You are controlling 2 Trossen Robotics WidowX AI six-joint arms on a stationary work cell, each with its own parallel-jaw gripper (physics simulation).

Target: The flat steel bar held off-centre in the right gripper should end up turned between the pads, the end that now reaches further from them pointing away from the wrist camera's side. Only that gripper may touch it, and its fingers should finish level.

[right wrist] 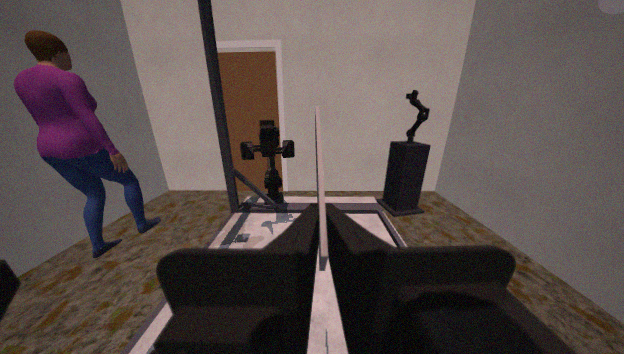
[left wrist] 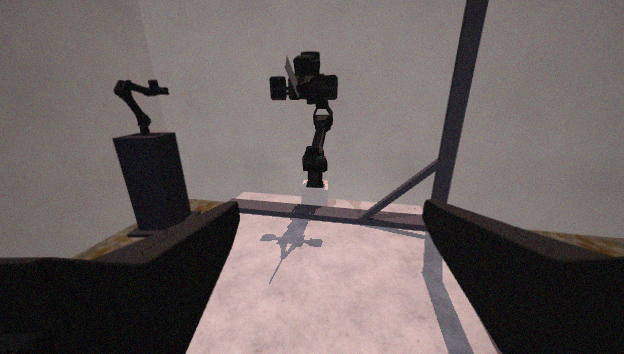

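Pixels of known places: left gripper, fingertip midpoint: (right wrist: 267,154) (left wrist: 331,209); right gripper, fingertip midpoint: (right wrist: 320,209) (left wrist: 295,87); left arm's base, origin of the base link: (right wrist: 273,196); right arm's base, origin of the base link: (left wrist: 315,184).
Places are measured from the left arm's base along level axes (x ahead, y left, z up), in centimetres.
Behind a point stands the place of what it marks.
Note:
The flat steel bar (left wrist: 291,75) @[x 81.2, y 5.2, z 41.5 cm] (right wrist: 320,165) @[x 84.1, y 4.8, z 41.7 cm] is pinched between the fingertips of my right gripper (left wrist: 295,87) @[x 85.0, y 4.6, z 39.2 cm] (right wrist: 320,209) @[x 85.0, y 4.6, z 39.2 cm]. In the right wrist view it stands edge-on: a long stretch rises above the fingertips, and a shorter stretch comes down between the fingers to a blunt near end. In the left wrist view it is a thin slanted strip leaning up and left, clear of the table; part of it is hidden by the dark gripper. The right fingers look about level in their own view. My left gripper (left wrist: 331,209) @[x 35.1, y 0.0, z 31.7 cm] (right wrist: 267,154) @[x 35.1, y 0.0, z 31.7 cm] is wide open and empty, well apart from the bar.
A pale table (left wrist: 350,300) @[x 62.8, y -7.0, z -4.0 cm] (right wrist: 372,225) @[x 30.9, y 43.0, z -4.0 cm] lies below the arms. A dark upright post (left wrist: 457,95) @[x 88.5, y -37.1, z 36.9 cm] (right wrist: 216,100) @[x 6.7, y -20.1, z 49.1 cm] with a slanted brace stands at its edge. A pedestal (left wrist: 152,182) (right wrist: 406,175) carries a small arm. A person in magenta (right wrist: 60,110) stands at the left.

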